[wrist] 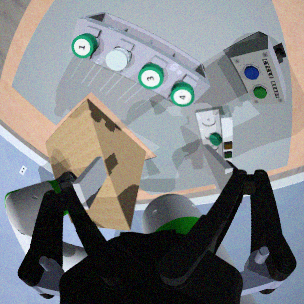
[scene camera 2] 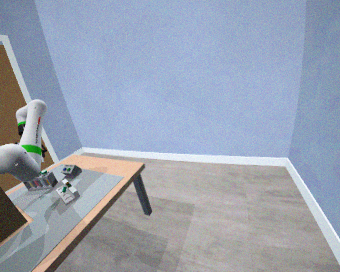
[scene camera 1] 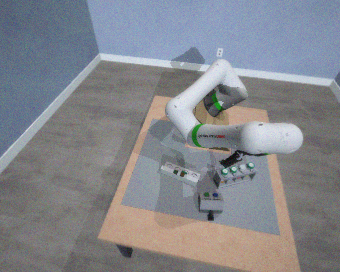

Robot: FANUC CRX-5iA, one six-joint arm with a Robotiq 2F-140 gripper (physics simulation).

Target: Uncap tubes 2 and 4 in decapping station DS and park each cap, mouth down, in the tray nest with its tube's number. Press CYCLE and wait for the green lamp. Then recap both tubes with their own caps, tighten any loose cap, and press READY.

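Places are measured from the arm's base along level axes (x back, y right, z up), in millimetres.
Pixels of known places: gripper, fingertip midpoint: [wrist: 152, 161] [scene camera 1: 225, 153]; arm's base, origin of the base link: [scene camera 1: 210, 107].
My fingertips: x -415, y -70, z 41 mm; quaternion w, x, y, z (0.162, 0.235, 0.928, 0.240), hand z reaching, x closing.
Observation:
Ahead of a thing's pixels: the offset from my fingertips to its top centre. Level surfaces: height alone.
Decapping station DS {dx -21, dy -87, dz -102 mm} [scene camera 1: 236, 179] [scene camera 2: 44, 182] [wrist: 135, 31] holds a row of tubes. Green caps numbered 1 {dx +10, dy -159, dz -84 mm} [wrist: 83, 46], 3 [wrist: 150, 76] and 4 {dx -51, dy -15, dz -84 mm} [wrist: 182, 94] sit on their tubes; tube 2 {dx -21, dy -87, dz -86 mm} [wrist: 118, 58] [scene camera 1: 243, 168] shows a pale top without a green cap. The white tray {dx -28, dy +216, dz -152 mm} [scene camera 1: 192, 177] [scene camera 2: 66, 198] [wrist: 204, 116] carries one green cap {dx -32, dy +195, dz -164 mm} [wrist: 215, 138] [scene camera 2: 64, 189] at a nest whose number I cannot read. The button box {dx -191, dy +47, dz -121 mm} [scene camera 1: 211, 204] [scene camera 2: 71, 170] [wrist: 239, 67] has a blue button {dx -167, dy +27, dz -130 mm} [wrist: 251, 72] and a green button {dx -171, dy +71, dz -130 mm} [wrist: 260, 91]. My gripper [wrist: 152, 161] [scene camera 1: 231, 159] is wide open and empty, above the table beside the station.
A dark amber lamp {dx -61, dy +204, dz -152 mm} [wrist: 228, 145] and a dark green lamp {dx -49, dy +243, dz -152 mm} [wrist: 228, 154] are on the tray's side strip. A wooden box [wrist: 117, 150] stands near the arm's base, behind the station in scene camera 1. A grey mat {dz -206 mm} [scene camera 1: 145, 190] covers much of the wooden table {dz -208 mm} [scene camera 1: 120, 227].

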